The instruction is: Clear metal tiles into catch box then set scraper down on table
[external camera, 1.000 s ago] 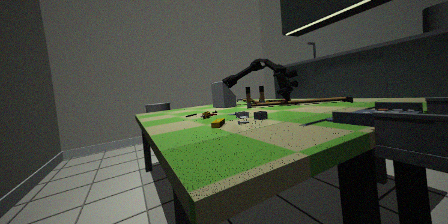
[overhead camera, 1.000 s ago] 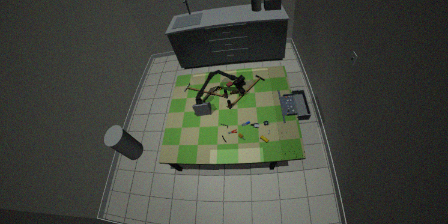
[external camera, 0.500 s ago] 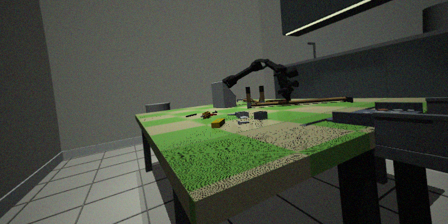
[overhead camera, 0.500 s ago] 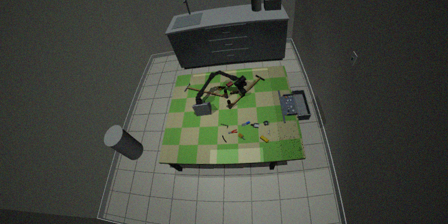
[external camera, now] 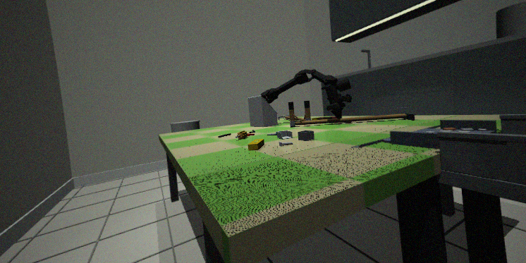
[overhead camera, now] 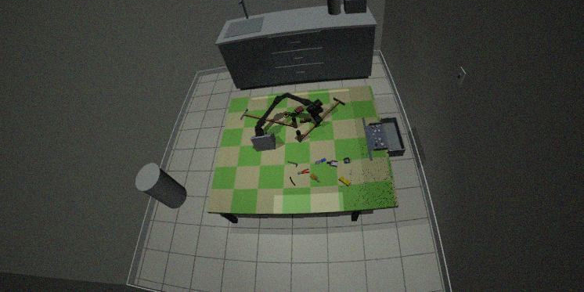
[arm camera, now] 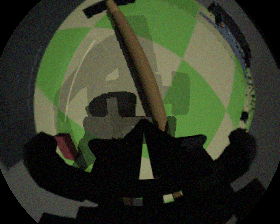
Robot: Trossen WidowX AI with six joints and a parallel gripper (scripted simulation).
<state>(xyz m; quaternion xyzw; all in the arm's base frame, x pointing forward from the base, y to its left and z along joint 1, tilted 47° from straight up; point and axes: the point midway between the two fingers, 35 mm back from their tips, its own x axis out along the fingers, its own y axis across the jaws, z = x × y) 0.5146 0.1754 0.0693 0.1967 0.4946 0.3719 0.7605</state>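
The long scraper lies 5 cm above my gripper tip, 3 cm ahead of it and 1 cm to the right of it. The rest, counted from my gripper tip: yellow ring (29 cm behind, 12 cm to the left); blue piece (44 cm to the right, 3 cm behind, 1 cm below); red block (16 cm to the left, 15 cm behind).
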